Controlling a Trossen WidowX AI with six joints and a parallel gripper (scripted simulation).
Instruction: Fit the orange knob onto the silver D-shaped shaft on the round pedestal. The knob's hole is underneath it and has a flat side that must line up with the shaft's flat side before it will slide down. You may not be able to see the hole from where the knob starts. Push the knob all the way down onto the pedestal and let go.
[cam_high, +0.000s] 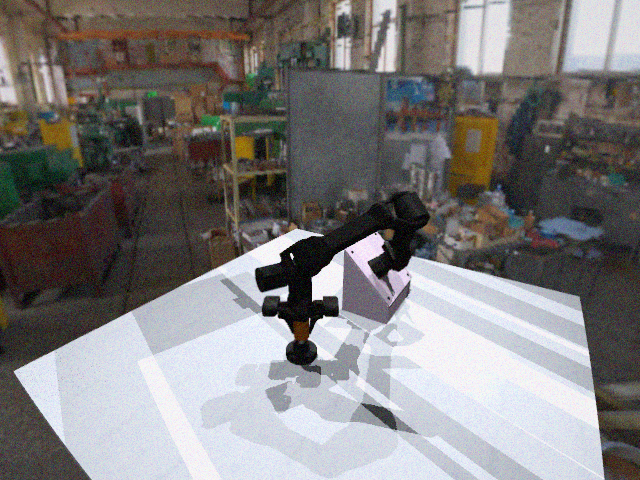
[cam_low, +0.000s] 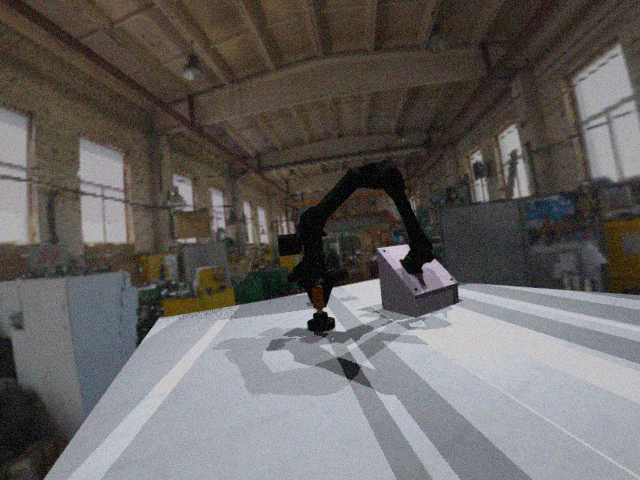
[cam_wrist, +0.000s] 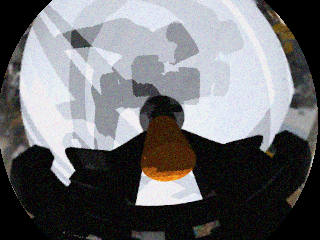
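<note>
My gripper tip is 3 cm below the orange knob. From my gripper tip the other things lie so: round black pedestal: 4 cm below.
</note>
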